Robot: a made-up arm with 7 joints.
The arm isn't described. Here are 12 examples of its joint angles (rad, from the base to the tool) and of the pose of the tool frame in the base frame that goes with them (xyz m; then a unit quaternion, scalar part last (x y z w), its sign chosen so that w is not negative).
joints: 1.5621 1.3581 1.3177 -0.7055 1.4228 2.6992 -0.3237
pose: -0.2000 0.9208 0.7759 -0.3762 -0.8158 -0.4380 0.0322
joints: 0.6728 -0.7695 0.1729 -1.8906 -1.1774 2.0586 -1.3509
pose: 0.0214 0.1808 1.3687 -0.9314 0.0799 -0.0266 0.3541
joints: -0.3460 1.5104 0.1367 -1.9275 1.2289 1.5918 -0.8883
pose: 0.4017 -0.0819 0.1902 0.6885 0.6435 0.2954 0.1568
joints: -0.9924 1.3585 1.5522 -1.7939 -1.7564 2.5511 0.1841
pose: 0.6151 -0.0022 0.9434 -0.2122 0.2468 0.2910 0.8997
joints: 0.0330 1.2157 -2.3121 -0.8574 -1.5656 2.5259 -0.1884
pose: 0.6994 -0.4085 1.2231 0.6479 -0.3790 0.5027 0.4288
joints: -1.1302 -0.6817 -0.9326 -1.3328 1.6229 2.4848 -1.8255
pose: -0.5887 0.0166 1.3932 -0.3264 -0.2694 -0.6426 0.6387
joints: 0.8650 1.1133 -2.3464 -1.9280 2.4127 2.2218 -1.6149
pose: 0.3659 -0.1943 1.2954 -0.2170 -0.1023 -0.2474 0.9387
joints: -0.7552 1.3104 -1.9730 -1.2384 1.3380 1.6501 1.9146
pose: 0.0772 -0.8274 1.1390 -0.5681 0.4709 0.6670 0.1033
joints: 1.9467 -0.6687 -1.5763 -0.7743 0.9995 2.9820 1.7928
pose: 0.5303 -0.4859 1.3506 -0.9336 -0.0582 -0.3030 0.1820
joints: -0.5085 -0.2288 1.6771 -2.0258 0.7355 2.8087 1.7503
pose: 0.1485 0.5230 1.1383 0.6092 0.6209 -0.0626 0.4892
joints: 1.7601 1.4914 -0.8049 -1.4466 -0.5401 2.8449 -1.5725
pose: 0.2011 0.7702 0.3910 0.9141 0.1198 -0.2822 0.2653
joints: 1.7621 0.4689 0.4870 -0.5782 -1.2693 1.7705 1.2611
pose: -0.2457 0.5978 1.4675 0.0899 0.2358 0.4280 0.8679
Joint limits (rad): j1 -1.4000..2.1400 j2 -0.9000..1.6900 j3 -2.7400..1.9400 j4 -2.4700..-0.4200 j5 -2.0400..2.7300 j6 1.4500..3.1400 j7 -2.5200..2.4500
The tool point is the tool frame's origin. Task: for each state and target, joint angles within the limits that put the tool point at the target. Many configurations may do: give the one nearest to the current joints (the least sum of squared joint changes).
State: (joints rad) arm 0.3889 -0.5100 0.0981 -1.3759 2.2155 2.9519 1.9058
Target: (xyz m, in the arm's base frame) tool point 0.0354 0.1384 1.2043
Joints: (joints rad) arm 0.5104 -0.7948 0.5112 -2.0057 2.4842 3.1278 1.9065
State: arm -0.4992 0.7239 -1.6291 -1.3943 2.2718 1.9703 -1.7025
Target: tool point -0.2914 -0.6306 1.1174
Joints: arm -0.8154 0.7366 -1.5544 -1.7019 2.3001 1.9917 -1.7009
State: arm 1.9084 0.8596 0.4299 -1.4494 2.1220 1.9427 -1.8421
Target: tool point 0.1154 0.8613 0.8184
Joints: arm 1.4548 0.8502 0.1255 -1.2380 2.1004 1.9608 -1.8316
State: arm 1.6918 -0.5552 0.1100 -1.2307 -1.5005 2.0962 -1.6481
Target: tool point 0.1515 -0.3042 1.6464
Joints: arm 1.8423 -0.5767 -0.2701 -0.4200 -1.3725 1.8845 -1.4761
